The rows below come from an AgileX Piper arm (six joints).
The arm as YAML. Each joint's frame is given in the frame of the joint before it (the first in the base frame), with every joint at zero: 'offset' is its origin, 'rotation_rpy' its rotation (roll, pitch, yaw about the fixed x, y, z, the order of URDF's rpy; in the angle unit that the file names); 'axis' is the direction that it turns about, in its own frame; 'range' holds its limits. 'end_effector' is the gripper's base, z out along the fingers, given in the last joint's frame.
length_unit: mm
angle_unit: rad
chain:
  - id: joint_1
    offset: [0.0, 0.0, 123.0]
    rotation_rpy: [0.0, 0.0, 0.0]
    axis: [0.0, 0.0, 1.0]
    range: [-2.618, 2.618]
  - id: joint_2
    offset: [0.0, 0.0, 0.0]
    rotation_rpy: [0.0, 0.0, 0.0]
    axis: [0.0, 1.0, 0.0]
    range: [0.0, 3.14]
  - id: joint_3
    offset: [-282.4, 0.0, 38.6]
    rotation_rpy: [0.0, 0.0, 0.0]
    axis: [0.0, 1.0, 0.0]
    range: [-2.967, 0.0]
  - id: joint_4
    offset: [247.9, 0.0, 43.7]
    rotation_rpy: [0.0, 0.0, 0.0]
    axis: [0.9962, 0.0, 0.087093]
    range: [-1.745, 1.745]
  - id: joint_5
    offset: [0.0, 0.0, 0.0]
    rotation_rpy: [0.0, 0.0, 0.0]
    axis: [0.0, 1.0, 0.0]
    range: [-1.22, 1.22]
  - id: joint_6
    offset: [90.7, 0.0, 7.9]
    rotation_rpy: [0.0, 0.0, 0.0]
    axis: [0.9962, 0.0, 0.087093]
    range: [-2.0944, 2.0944]
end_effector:
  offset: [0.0, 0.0, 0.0]
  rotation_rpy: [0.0, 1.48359, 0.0]
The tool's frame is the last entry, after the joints.
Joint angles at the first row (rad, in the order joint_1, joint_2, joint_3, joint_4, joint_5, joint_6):
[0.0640 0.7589 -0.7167 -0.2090 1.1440 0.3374]
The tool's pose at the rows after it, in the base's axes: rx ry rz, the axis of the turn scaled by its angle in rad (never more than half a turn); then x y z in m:
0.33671 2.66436 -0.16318 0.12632 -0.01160 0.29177
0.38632 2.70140 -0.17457 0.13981 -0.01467 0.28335
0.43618 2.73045 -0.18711 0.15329 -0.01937 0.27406
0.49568 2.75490 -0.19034 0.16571 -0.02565 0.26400
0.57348 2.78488 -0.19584 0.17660 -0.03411 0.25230
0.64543 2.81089 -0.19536 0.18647 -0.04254 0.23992
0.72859 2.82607 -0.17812 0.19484 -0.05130 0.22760
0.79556 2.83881 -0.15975 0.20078 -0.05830 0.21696
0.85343 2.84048 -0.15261 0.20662 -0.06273 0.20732
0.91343 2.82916 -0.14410 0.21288 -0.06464 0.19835
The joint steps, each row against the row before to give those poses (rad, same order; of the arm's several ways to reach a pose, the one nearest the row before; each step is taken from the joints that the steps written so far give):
[-0.0215 0.0682 0.0000 0.0012 -0.0181 0.0060]
[-0.0289 0.0704 0.0000 0.0020 -0.0274 0.0130]
[-0.0338 0.0709 0.0000 -0.0001 -0.0355 0.0093]
[-0.0415 0.0688 0.0000 0.0070 -0.0382 0.0053]
[-0.0478 0.0715 0.0000 0.0064 -0.0304 0.0088]
[-0.0431 0.0702 0.0000 0.0079 -0.0330 0.0071]
[-0.0453 0.0653 0.0000 0.0189 -0.0364 0.0061]
[-0.0348 0.0532 0.0000 0.0185 -0.0279 0.0024]
[-0.0160 0.0474 0.0000 0.0035 -0.0300 0.0238]
[-0.0028 0.0432 0.0000 0.0000 -0.0349 0.0425]

